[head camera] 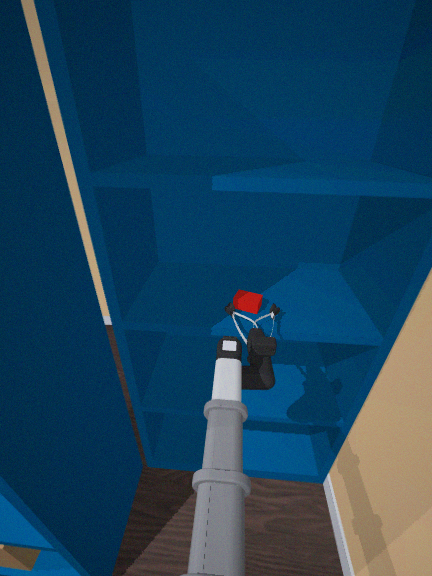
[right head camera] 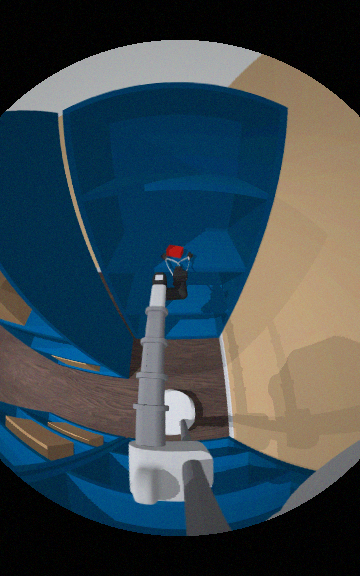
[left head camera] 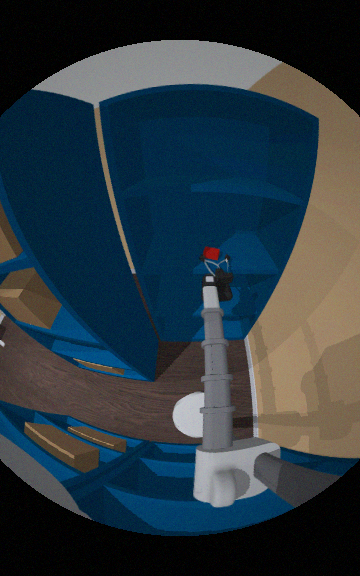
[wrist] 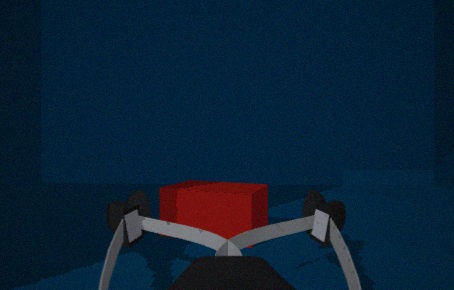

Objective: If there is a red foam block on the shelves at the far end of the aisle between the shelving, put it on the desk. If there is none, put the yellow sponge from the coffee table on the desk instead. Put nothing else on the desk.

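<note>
The gripper (wrist: 226,208) appears in the wrist view along with a red foam block (wrist: 227,209), while the head camera shows a blue shelving unit (head camera: 77,465).
</note>
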